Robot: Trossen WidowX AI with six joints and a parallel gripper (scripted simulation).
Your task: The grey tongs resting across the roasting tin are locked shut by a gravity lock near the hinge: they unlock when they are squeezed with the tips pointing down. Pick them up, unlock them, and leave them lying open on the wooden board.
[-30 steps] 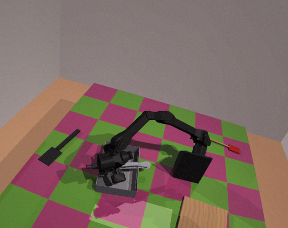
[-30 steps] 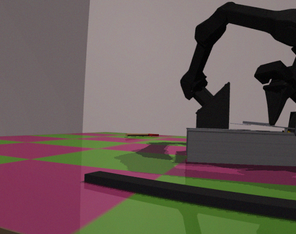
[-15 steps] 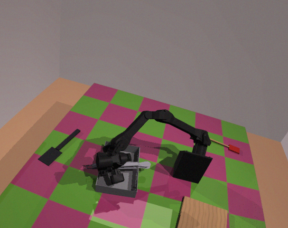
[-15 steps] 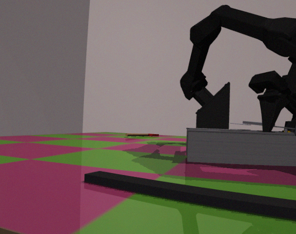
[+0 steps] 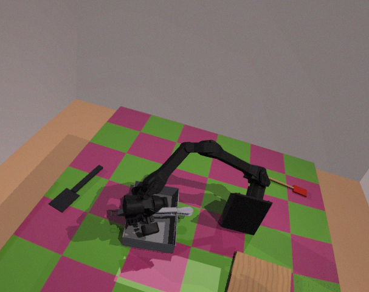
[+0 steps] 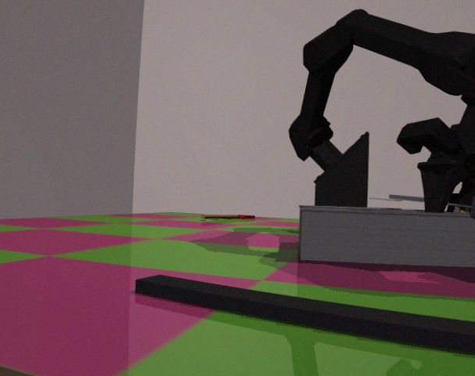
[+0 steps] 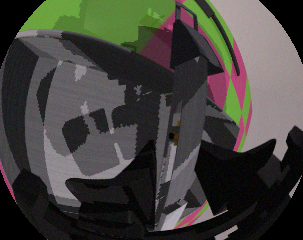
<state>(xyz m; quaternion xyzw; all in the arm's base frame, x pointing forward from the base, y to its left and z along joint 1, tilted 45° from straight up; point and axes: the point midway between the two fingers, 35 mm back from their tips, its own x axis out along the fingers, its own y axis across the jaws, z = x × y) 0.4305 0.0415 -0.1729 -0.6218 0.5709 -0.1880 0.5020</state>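
My gripper tip is 50 mm past the grey roasting tin and 20 mm to the left of it. Round my gripper tip: wooden board 510 mm behind, 240 mm to the left, 20 mm below; red spatula 700 mm behind, 450 mm to the right, 30 mm below; black spatula 300 mm ahead, 60 mm to the right, 30 mm below.
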